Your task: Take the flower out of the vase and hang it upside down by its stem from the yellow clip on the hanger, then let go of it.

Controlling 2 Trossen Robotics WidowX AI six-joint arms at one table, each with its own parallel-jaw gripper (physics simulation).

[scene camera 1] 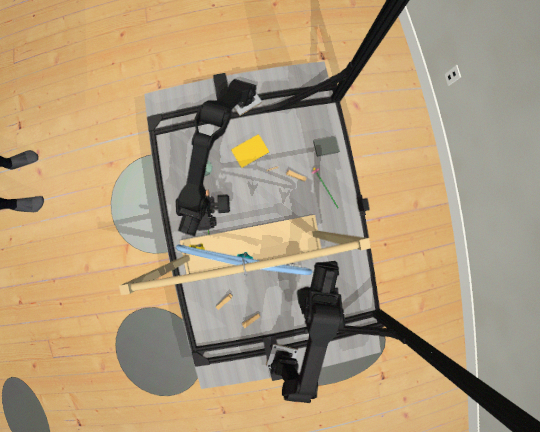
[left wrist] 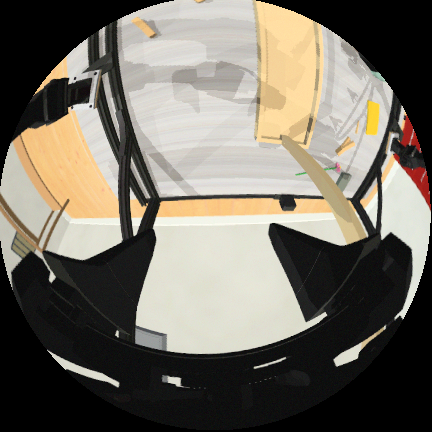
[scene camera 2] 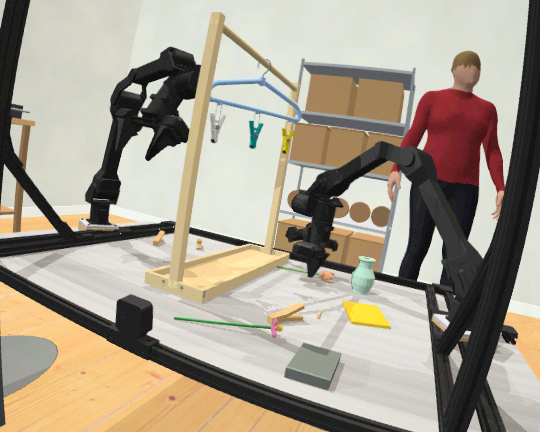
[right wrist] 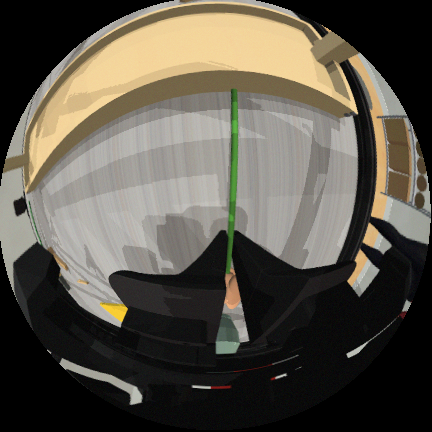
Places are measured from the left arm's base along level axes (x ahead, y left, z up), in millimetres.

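Pixels of known places: left gripper, fingertip midpoint: (scene camera 1: 337,289) (left wrist: 212,231) (scene camera 2: 131,156); right gripper, fingertip midpoint: (scene camera 2: 310,277) (right wrist: 227,235); left arm's base, origin of the base link: (scene camera 1: 282,359) (left wrist: 81,91) (scene camera 2: 98,222); right arm's base, origin of the base link: (scene camera 1: 243,97).
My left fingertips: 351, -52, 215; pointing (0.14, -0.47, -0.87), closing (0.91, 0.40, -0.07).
Note:
For each thing: its top centre in the pictures, then the offset to it from my left fingertips, as dx, dy, dz.
- orange flower, middle of its top: (right wrist: 231,206) (scene camera 2: 301,264) (scene camera 1: 207,215) +101, +467, -218
- pale green vase, middle of its top: (right wrist: 216,375) (scene camera 2: 367,258) +265, +526, -159
- yellow clip, middle of its top: (scene camera 1: 193,249) (scene camera 2: 290,120) +25, +411, +158
- blue hanger, middle of its top: (scene camera 1: 242,264) (scene camera 2: 263,78) +35, +287, +239
- pink flower, middle of its top: (scene camera 2: 229,311) (scene camera 1: 327,187) +320, +71, -217
- yellow sheet, middle of its top: (scene camera 2: 365,312) (right wrist: 125,317) (scene camera 1: 250,150) +377, +384, -242
- grey block, middle of its top: (scene camera 2: 315,360) (scene camera 1: 327,146) (left wrist: 342,184) +476, +110, -233
An orange flower (scene camera 1: 207,192) (scene camera 2: 327,276) (right wrist: 234,150) with a green stem lies on the table, out of the vase, its stem pointing to the rack's tray. My right gripper (scene camera 2: 313,273) (right wrist: 227,235) is low over it, shut on the stem just below the head. The pale green vase (scene camera 2: 363,276) (right wrist: 228,336) stands upright beside the head. The yellow clip (scene camera 1: 198,247) (scene camera 2: 286,140) hangs empty from the blue hanger (scene camera 1: 225,257) (scene camera 2: 256,108), at its end nearer my right arm in scene camera 2. My left gripper (scene camera 2: 150,156) (left wrist: 212,231) is open and empty, raised beyond the rack.
The wooden rack (scene camera 2: 192,150) has a tray base (scene camera 2: 235,265). Teal (scene camera 2: 255,134) and white (scene camera 2: 216,127) clips hang beside the yellow one. A pink flower (scene camera 1: 327,190) (scene camera 2: 225,323), wooden pieces (scene camera 2: 286,314), a yellow sheet (scene camera 1: 250,150) (scene camera 2: 366,315) and a grey block (scene camera 1: 326,145) (scene camera 2: 313,365) lie on the table.

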